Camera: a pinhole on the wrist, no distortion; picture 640 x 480 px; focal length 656.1 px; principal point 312.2 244.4 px. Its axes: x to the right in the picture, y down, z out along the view. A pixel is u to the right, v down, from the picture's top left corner.
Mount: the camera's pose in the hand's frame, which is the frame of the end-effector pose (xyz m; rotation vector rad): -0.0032 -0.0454 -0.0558 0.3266 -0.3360 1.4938
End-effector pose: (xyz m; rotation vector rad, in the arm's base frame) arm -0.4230 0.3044 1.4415 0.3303 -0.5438 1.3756
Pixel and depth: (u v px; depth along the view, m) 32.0 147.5 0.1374
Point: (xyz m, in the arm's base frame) -0.2762 0.2630 1.4996
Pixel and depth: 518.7 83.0 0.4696
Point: -0.3776 0.1506 1.8726
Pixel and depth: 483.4 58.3 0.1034
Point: -0.3652 0.2884 1.5025
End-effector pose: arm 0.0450 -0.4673 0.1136 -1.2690 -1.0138 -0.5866
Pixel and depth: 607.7 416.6 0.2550
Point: -0.0881 -0.2744 0.0701
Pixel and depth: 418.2 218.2 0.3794
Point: -0.1653 -0.2003 0.1869
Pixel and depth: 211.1 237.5 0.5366
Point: -0.3615 -0.1706 0.2652
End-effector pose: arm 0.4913 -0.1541 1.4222 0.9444 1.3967 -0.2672
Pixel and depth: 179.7 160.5 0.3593
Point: 0.4949 -0.4731 1.2605
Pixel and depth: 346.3 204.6 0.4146
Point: 0.5977 -0.5013 1.2921
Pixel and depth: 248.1 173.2 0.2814
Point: 0.5046 -0.3950 1.3067
